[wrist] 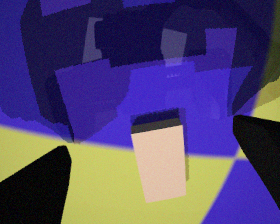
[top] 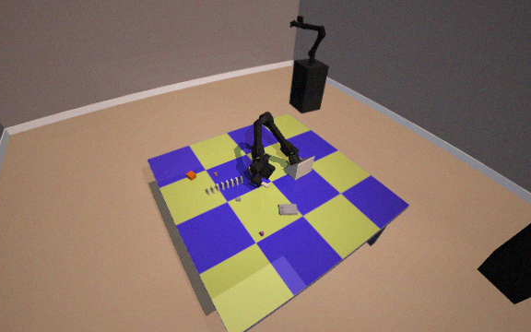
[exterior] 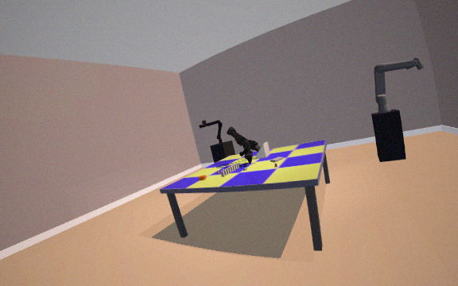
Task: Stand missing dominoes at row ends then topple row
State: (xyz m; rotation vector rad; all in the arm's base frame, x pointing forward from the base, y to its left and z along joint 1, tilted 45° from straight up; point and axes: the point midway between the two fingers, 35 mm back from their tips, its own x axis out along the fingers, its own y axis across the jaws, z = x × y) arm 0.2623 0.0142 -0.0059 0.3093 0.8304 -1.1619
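My gripper tip is now 25 cm to the right of the flat grey slab and 4 cm past it. Also, from my gripper tip: small magenta piece (33 cm to the left, 18 cm ahead); small grey piece (19 cm ahead, 5 cm to the left); small red piece (25 cm ahead, 20 cm to the right).
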